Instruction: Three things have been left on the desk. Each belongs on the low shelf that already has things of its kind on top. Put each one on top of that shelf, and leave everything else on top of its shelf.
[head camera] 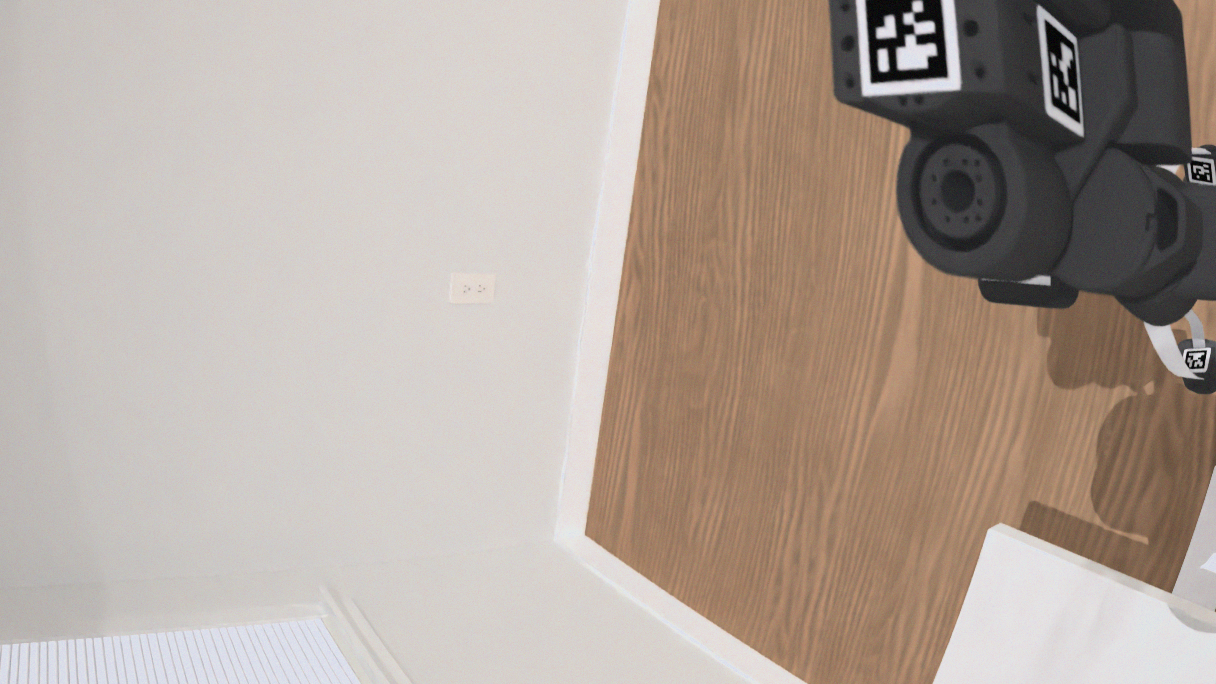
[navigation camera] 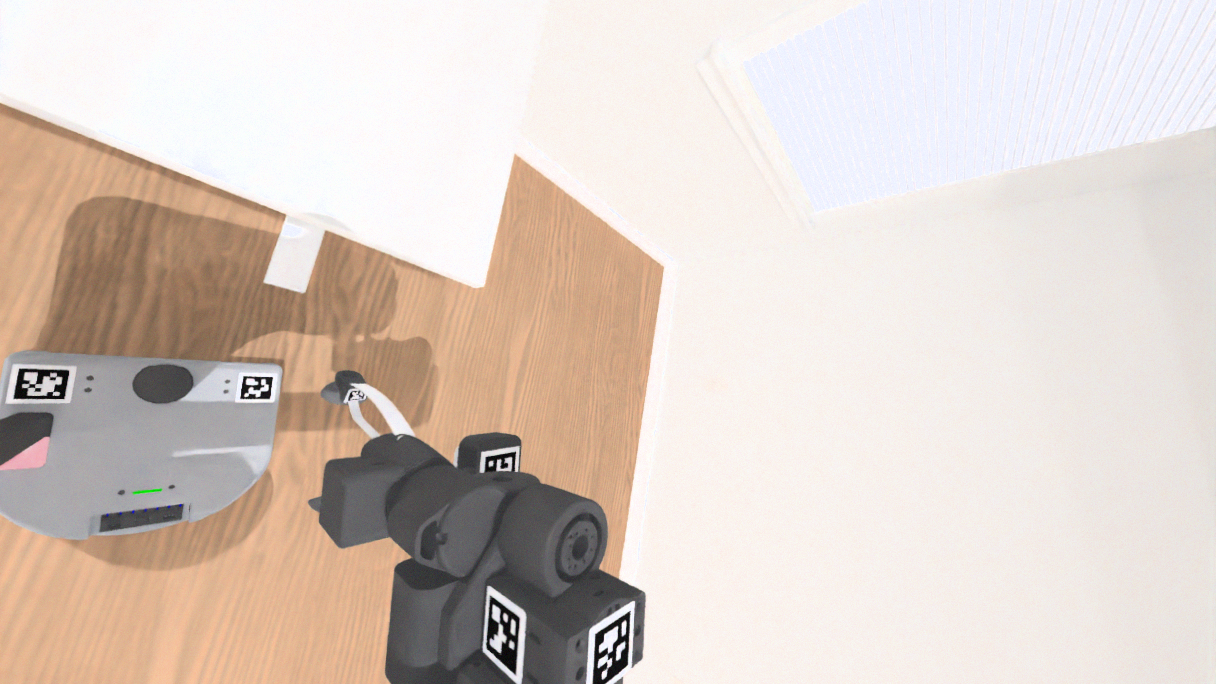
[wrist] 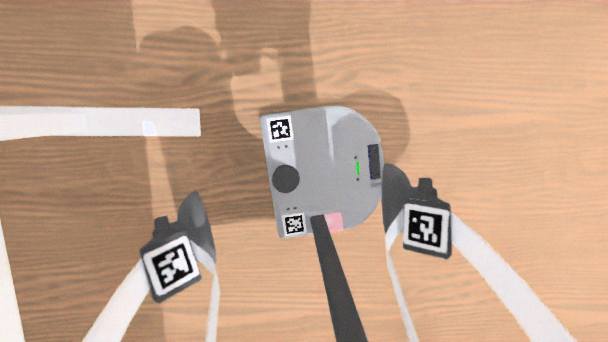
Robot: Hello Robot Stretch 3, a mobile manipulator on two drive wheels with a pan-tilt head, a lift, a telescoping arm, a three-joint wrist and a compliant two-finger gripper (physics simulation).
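Where they show: gripper, between the fingertips: (navigation camera: pixel 334 442) (wrist: pixel 296 202); robot's base, origin of its link: (navigation camera: pixel 165 381) (wrist: pixel 286 166).
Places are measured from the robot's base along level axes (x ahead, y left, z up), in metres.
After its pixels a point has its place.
Observation:
My gripper (head camera: pixel 1199 270) @(x -0.021, y -0.127, z 0.765 m) (navigation camera: pixel 329 444) @(x -0.021, y -0.127, z 0.765 m) (wrist: pixel 296 202) @(x -0.021, y -0.127, z 0.765 m) is open, with its two fingertips wide apart over the floor and nothing between them. In the wrist view the robot's base shows beyond the fingers. A corner of a white top (head camera: pixel 1079 621) @(x 0.243, y -0.204, z 0.721 m) (navigation camera: pixel 280 110) @(x 0.322, y -0.053, z 0.721 m) shows at the lower right of the head view and the upper left of the navigation camera view. I cannot tell whether it belongs to the desk or a low shelf. The three things to be moved do not show in these views.
A white foot (navigation camera: pixel 295 255) (wrist: pixel 172 122) stands out on the wood floor (head camera: pixel 765 340) @(x 0.140, y -1.248, z 0.001 m) below the white top. A pale wall (head camera: pixel 297 382) @(x 0.268, y -1.799, z 0.827 m) (navigation camera: pixel 918 425) @(x -0.040, y -1.749, z 1.163 m) with an outlet (head camera: pixel 471 288) @(x 0.064, y -1.760, z 0.407 m) borders the floor. A blind-covered window (head camera: pixel 187 655) @(x 0.787, y -1.556, z 1.197 m) (navigation camera: pixel 977 93) @(x 0.833, y -1.277, z 1.315 m) is beyond the corner. The robot's base (navigation camera: pixel 144 442) @(x -0.102, y 0.012, z 0.160 m) (wrist: pixel 325 165) @(x -0.105, y -0.020, z 0.160 m) is near the gripper.

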